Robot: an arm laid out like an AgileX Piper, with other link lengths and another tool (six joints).
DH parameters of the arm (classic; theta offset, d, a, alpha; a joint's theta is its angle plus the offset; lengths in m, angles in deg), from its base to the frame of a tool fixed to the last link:
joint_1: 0 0.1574 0 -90
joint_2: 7.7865 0 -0.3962 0
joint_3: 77.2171 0 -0.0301 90
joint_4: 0 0.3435 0 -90
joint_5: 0 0 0 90
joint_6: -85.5 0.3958 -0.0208 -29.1
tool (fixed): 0 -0.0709 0 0
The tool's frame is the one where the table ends.
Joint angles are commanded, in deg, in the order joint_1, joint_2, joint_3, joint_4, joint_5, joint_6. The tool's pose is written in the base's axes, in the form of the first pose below.
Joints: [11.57 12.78 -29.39 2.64 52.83 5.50]
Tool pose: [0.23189, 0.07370, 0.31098], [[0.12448, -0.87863, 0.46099], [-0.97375, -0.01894, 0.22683], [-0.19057, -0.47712, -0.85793]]
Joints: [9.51 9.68 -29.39 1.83 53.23 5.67]
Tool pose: [0.22572, 0.06032, 0.32139], [[0.09176, -0.85467, 0.51100], [-0.97870, 0.01723, 0.20457], [-0.18364, -0.51888, -0.83489]]
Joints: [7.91 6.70 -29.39 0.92 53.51 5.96]
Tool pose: [0.21877, 0.04871, 0.33149], [[0.06400, -0.82761, 0.55765], [-0.98206, 0.04709, 0.18261], [-0.17739, -0.55933, -0.80974]]
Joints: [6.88 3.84 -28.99 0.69 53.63 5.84]
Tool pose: [0.21135, 0.04287, 0.33745], [[0.05258, -0.80281, 0.59391], [-0.98319, 0.06253, 0.17156], [-0.17486, -0.59295, -0.78603]]
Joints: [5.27 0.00 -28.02 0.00 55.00 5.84]
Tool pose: [0.20059, 0.03284, 0.33343], [[0.02345, -0.78389, 0.62046], [-0.98577, 0.08519, 0.14489], [-0.16644, -0.61503, -0.77074]]
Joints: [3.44 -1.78 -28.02 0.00 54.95 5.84]
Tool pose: [0.19605, 0.02608, 0.33992], [[-0.00270, -0.76077, 0.64901], [-0.98570, 0.11138, 0.12646], [-0.16850, -0.63939, -0.75019]]
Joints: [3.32 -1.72 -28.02 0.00 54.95 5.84]
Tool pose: [0.19629, 0.02568, 0.33972], [[-0.00494, -0.76120, 0.64849], [-0.98570, 0.11294, 0.12506], [-0.16843, -0.63860, -0.75088]]
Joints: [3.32 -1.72 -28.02 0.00 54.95 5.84]
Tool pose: [0.19629, 0.02568, 0.33972], [[-0.00494, -0.76120, 0.64849], [-0.98570, 0.11294, 0.12506], [-0.16843, -0.63860, -0.75088]]
